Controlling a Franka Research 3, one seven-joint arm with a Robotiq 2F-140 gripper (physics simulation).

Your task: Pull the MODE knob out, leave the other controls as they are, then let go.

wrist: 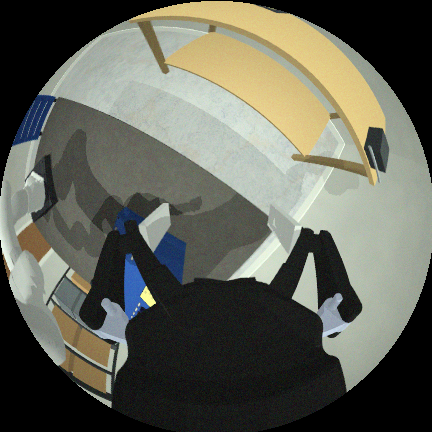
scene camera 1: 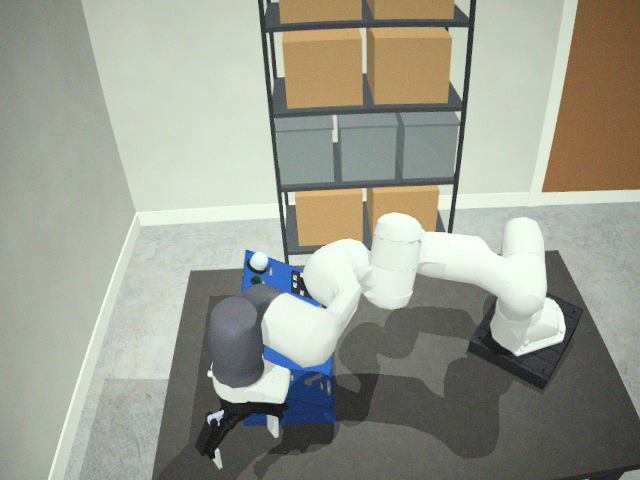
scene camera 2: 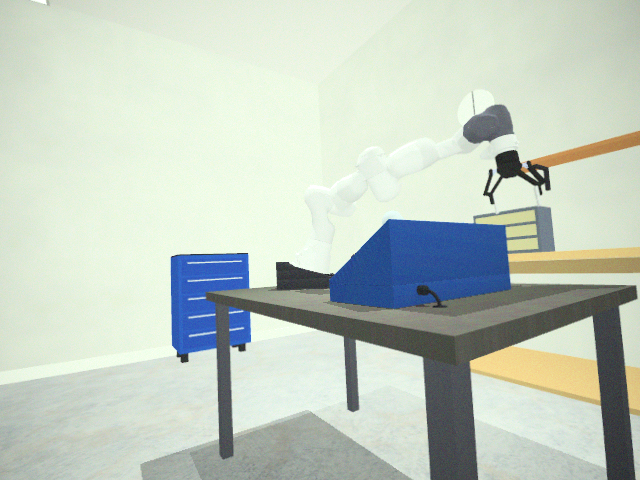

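A blue sloped console (scene camera 1: pixel 310 400) (scene camera 2: pixel 444 258) (wrist: pixel 172 256) stands on the table. Its face carries a white dome (scene camera 1: pixel 258 261) (scene camera 2: pixel 391 214), a green button (scene camera 1: pixel 255 280), a black panel with small white marks and a yellow patch (wrist: pixel 148 296). The arm covers much of the face in scene camera 1, and scene camera 2 shows the console's back and side. The MODE knob cannot be made out in any view. My gripper (scene camera 1: pixel 246 443) (scene camera 2: pixel 516 204) (wrist: pixel 219 213) is wide open and empty, high above one end of the console, apart from it.
The dark table (scene camera 1: pixel 584 428) (scene camera 2: pixel 413 325) (wrist: pixel 150 150) bears the arm's black base. A short black bent piece (scene camera 2: pixel 423 290) is at the console's back. A shelf rack (scene camera 1: pixel 372 109) with boxes, a blue drawer cabinet (scene camera 2: pixel 206 304) and a wooden bench (wrist: pixel 240 75) stand around the table.
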